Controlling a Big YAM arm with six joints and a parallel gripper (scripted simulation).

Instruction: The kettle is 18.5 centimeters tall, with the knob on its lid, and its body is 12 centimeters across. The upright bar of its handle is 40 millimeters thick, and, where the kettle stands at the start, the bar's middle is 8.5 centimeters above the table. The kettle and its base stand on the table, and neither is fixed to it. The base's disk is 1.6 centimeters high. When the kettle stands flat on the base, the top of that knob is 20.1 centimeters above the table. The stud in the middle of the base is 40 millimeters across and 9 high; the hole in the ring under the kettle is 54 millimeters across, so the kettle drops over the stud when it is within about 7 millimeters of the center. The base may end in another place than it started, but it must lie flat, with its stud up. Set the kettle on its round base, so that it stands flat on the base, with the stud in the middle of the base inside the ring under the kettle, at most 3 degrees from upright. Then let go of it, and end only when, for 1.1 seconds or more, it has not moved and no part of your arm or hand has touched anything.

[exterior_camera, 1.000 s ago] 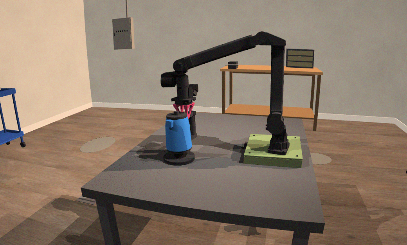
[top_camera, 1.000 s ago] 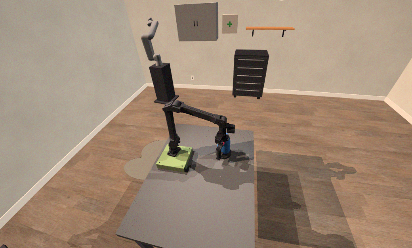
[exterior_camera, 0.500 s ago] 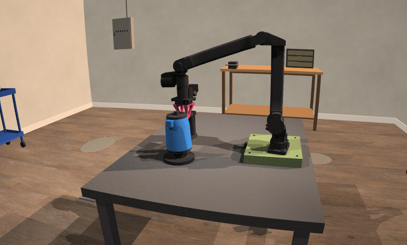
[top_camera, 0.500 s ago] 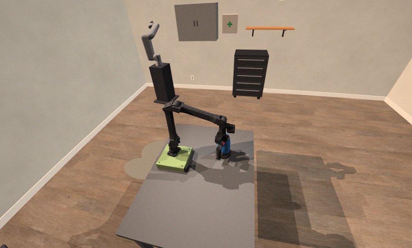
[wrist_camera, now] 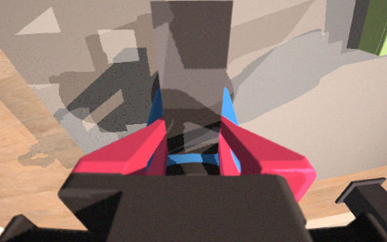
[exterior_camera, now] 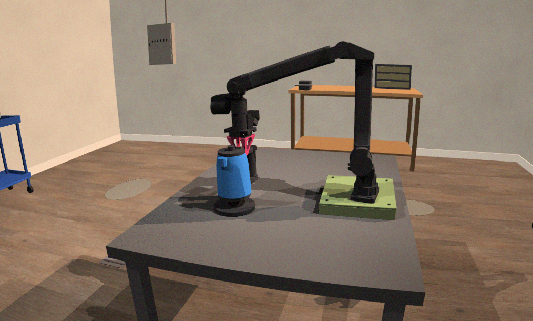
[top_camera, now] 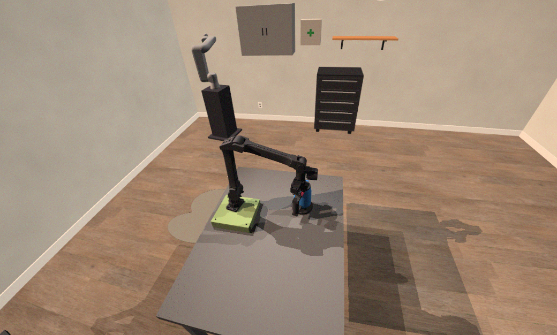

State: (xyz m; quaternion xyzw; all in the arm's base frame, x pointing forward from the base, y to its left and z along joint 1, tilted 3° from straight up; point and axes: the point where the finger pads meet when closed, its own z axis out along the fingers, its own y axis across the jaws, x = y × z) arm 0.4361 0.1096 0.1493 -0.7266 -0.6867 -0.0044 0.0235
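The blue kettle is 50 mm below my hand and 30 mm to the left of it. Round my hand: round black base: 180 mm below, 70 mm to the left.
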